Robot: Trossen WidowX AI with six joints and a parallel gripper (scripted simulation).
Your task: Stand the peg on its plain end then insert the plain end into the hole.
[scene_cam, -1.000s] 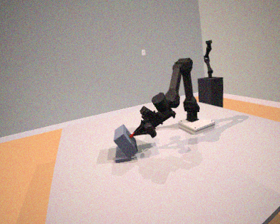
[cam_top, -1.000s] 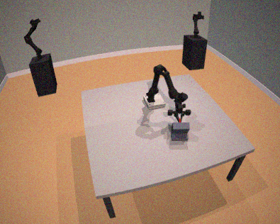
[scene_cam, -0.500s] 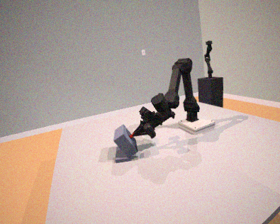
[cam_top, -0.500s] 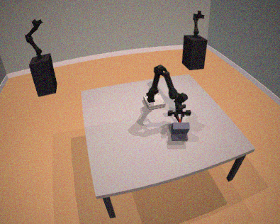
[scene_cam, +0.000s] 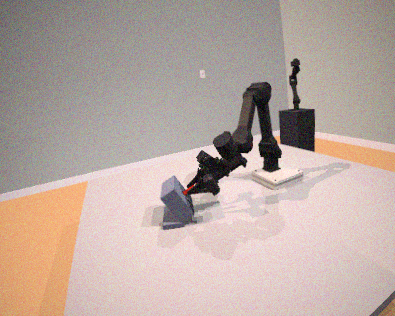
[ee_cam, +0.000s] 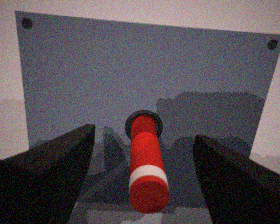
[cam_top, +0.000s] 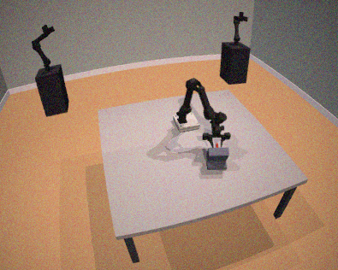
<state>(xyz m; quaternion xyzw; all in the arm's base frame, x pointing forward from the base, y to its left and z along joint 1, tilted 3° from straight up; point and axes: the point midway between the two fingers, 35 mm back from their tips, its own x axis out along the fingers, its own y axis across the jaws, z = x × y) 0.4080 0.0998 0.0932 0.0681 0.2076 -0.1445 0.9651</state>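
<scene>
The red peg lies 10 mm behind my gripper tip. Also, from my gripper tip: grey sloped panel (40 mm ahead, 10 mm to the right, 20 mm below).
</scene>
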